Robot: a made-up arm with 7 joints. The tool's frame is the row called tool.
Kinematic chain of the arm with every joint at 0, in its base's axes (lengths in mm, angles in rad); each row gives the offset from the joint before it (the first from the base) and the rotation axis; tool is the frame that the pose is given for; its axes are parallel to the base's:
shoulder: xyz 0 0 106 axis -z
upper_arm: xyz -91 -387 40 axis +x
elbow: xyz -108 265 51 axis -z
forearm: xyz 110 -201 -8 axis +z
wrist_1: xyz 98 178 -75 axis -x
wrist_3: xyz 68 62 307 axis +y
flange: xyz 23 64 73 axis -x
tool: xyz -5 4 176
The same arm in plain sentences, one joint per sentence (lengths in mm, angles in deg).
The arm has seven revolute joints in a row. What follows holds with every joint at zero, and every direction is one of the base frame's.
The first joint sits 106 mm along +z from the base frame's origin and turns about -z.
The second joint sits 91 mm along -x and 387 mm along -y and 40 mm along +z from the first joint and turns about +x.
The third joint sits 108 mm along -x and 265 mm along +y and 51 mm along +z from the second joint and turns about -z.
The fourth joint sits 110 mm along +x and 201 mm along -y and 8 mm along -z from the third joint and turns about +z.
The fifth joint sits 98 mm along +x and 178 mm along +y and 75 mm along -z from the fourth joint and turns about -x.
The sixth joint sits 68 mm along +x and 62 mm along +y and 307 mm along +z from the fifth joint and turns about +y.
The seventh joint sits 23 mm along +x and 64 mm along +y and 73 mm along +z from the sixth joint and turns about -x.
The tool frame, which is the frame that the pose is given for, sits 5 mm along -x and 4 mm along +y and 176 mm along +z from the seventh joint; its axes are parallel to the base frame's.

